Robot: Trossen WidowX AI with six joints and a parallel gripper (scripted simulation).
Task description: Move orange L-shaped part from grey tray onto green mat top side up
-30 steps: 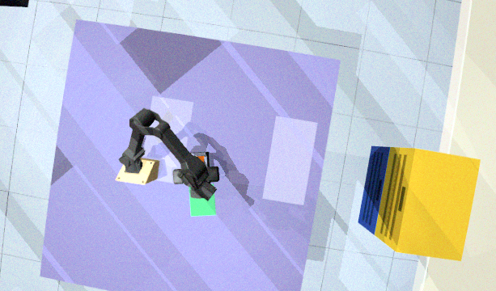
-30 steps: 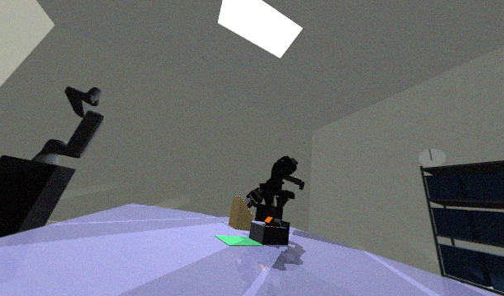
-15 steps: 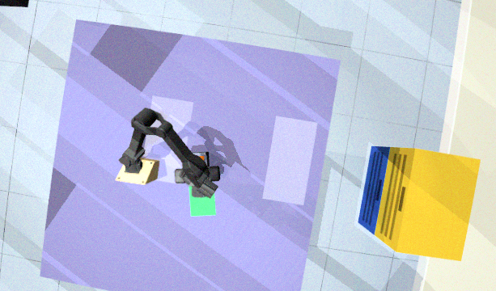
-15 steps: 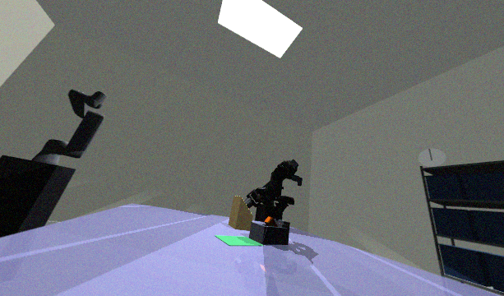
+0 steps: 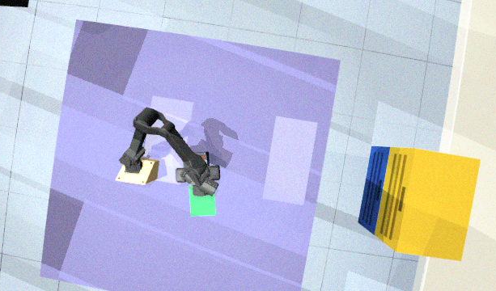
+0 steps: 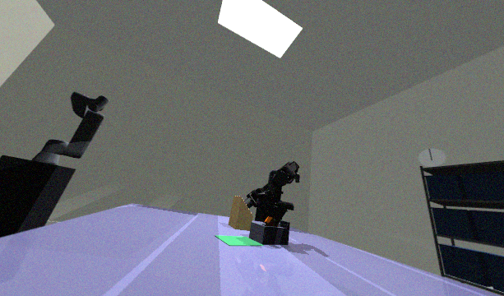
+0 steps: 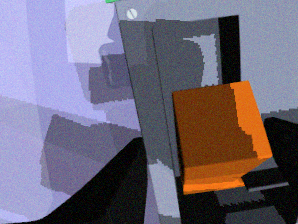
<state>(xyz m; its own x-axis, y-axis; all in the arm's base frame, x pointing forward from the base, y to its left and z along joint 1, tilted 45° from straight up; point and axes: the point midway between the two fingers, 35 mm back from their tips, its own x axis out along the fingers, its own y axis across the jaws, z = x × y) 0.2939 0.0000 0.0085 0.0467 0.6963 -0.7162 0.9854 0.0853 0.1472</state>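
Right now the orange L-shaped part is 20 mm behind my gripper tip, 30 mm to the left of it and 30 mm below it. From my gripper tip the other things lie so: green mat 10 mm ahead, 140 mm to the right, 80 mm below.
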